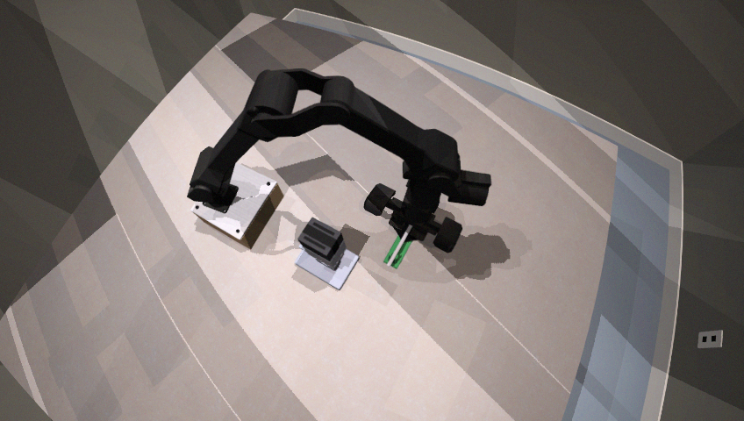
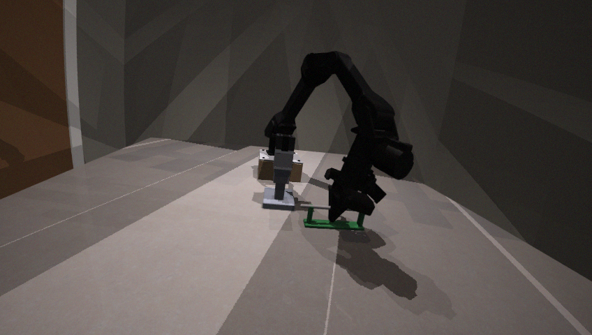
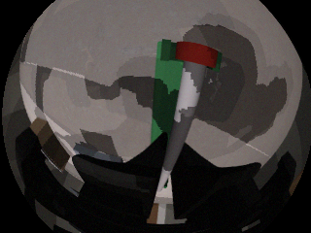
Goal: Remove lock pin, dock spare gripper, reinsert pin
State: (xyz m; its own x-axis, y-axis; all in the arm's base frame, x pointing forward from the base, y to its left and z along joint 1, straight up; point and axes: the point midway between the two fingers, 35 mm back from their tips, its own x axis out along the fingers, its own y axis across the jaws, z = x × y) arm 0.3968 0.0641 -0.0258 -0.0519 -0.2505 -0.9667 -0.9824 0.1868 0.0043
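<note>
Now: the green cradle 1 cm to the left of my gripper tip and 1 cm above it. From my gripper tip the other things lie so: grey mount 13 cm behind, 9 cm to the right, 4 cm above; then spare gripper 13 cm behind, 10 cm to the right, 11 cm above.
</note>
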